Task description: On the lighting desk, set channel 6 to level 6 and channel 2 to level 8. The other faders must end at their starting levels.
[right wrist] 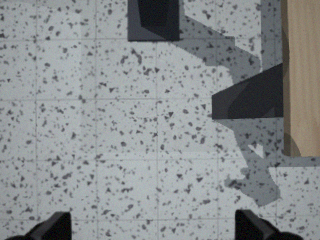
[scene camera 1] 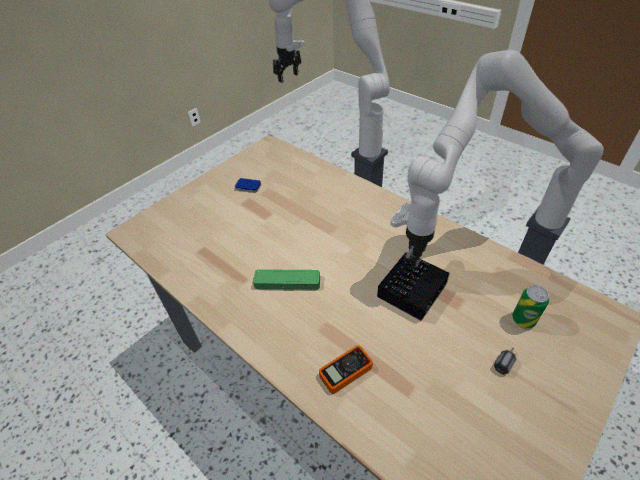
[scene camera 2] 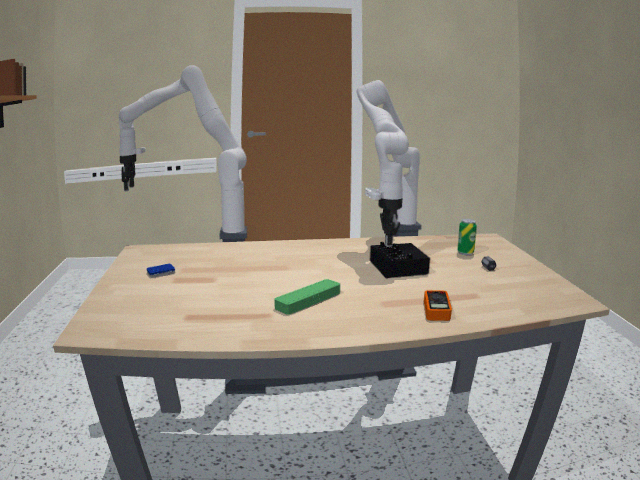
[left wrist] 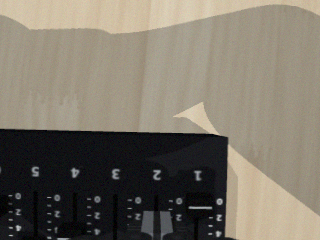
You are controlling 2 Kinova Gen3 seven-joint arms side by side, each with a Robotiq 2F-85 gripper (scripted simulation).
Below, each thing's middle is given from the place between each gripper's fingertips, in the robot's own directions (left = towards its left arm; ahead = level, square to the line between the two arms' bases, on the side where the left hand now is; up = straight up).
I see the green box (scene camera 1: 263,278) 230 mm ahead of my left hand (scene camera 2: 388,246), 300 mm to the right of it and 70 mm below it.
I see my right gripper 760 mm short of the green box, 620 mm to the right of it and 190 mm above it.
